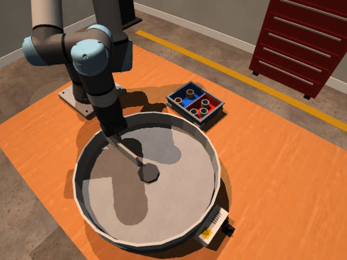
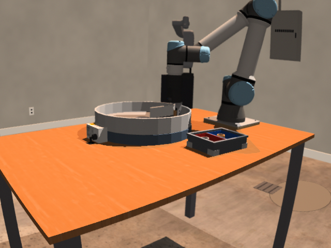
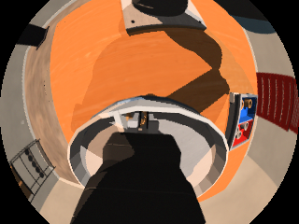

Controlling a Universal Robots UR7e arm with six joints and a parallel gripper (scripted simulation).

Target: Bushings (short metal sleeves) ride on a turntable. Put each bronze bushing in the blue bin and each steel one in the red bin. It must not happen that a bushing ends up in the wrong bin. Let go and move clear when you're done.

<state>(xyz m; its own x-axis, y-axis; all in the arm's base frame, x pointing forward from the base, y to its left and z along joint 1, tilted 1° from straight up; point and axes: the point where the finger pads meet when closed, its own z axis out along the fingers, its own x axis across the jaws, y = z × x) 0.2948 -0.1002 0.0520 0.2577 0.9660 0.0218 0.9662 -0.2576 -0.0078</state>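
My gripper is now 100 mm short of the bin, 320 mm to the right of it and 50 mm above it. From my hand the other things lie so: turntable 180 mm ahead, 30 mm to the right, 20 mm below.
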